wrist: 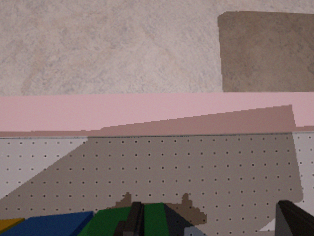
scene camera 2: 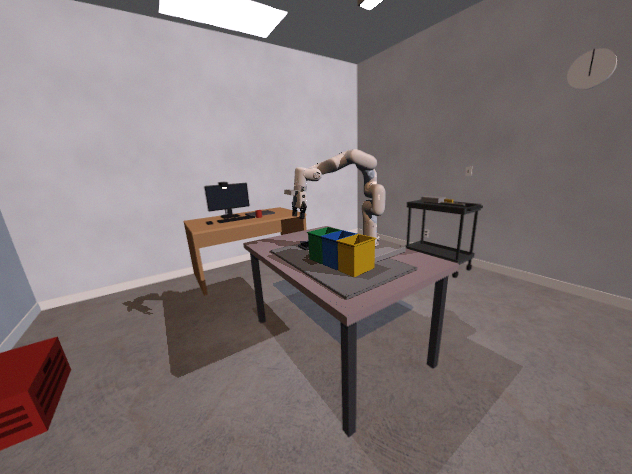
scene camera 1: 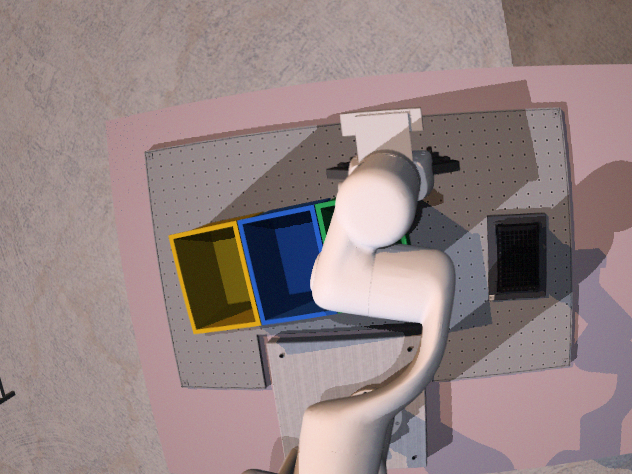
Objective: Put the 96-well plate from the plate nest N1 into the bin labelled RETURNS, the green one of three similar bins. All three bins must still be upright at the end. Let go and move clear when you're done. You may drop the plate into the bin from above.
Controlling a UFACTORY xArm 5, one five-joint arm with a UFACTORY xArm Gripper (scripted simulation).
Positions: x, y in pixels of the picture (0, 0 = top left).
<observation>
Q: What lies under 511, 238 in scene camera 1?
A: A black 96-well plate.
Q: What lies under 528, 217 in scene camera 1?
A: A plate nest.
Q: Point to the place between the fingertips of the gripper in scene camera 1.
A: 397, 159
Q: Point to a blue bin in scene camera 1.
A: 280, 248
</observation>
